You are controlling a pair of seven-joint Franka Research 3 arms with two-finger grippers.
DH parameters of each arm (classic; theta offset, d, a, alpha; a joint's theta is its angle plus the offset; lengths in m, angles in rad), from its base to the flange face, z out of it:
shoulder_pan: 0 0.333 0 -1.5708
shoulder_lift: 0 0 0 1.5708
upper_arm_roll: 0 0.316 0.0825 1.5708
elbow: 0 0 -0.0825 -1.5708
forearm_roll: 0 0.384 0 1.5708
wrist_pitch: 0 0 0.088 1.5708
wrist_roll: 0 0.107 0 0
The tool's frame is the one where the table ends.
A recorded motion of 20 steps. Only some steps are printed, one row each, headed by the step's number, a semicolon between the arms.
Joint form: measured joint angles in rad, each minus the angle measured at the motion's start. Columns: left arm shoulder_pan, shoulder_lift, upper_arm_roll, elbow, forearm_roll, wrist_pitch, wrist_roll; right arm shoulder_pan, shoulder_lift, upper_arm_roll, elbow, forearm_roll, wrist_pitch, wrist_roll.
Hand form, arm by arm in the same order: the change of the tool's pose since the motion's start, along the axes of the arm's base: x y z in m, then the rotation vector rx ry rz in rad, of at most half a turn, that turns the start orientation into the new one. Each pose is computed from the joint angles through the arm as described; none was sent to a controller.
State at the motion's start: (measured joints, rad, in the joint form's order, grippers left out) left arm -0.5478 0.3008 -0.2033 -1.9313 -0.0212 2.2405 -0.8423; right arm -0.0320 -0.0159 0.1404 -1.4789 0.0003 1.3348 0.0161
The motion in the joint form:
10: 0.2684 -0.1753 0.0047 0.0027 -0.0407 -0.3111 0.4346; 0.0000 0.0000 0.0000 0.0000 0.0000 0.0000 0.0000
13: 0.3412 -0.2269 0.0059 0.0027 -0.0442 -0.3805 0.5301; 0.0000 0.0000 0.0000 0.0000 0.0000 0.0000 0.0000
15: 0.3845 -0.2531 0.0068 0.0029 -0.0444 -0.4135 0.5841; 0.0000 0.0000 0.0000 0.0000 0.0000 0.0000 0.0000
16: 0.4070 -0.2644 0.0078 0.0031 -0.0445 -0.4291 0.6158; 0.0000 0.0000 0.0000 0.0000 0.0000 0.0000 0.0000
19: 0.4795 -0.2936 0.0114 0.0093 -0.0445 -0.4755 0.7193; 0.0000 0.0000 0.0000 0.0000 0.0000 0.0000 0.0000
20: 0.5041 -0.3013 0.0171 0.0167 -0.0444 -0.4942 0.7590; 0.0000 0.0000 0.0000 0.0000 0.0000 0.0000 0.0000
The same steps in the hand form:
10: 0.0557 0.1509 0.0783 0.0333 0.0979 -0.1623; 0.0000 0.0000 0.0000 0.0000 0.0000 0.0000
13: 0.0613 0.1926 0.1019 0.0315 0.1104 -0.1867; 0.0000 0.0000 0.0000 0.0000 0.0000 0.0000
15: 0.0641 0.2171 0.1139 0.0295 0.1142 -0.1983; 0.0000 0.0000 0.0000 0.0000 0.0000 0.0000
16: 0.0655 0.2300 0.1190 0.0276 0.1167 -0.2072; 0.0000 0.0000 0.0000 0.0000 0.0000 0.0000
19: 0.0700 0.2710 0.1343 0.0187 0.1229 -0.2368; 0.0000 0.0000 0.0000 0.0000 0.0000 0.0000
20: 0.0721 0.2870 0.1404 0.0141 0.1247 -0.2471; 0.0000 0.0000 0.0000 0.0000 0.0000 0.0000

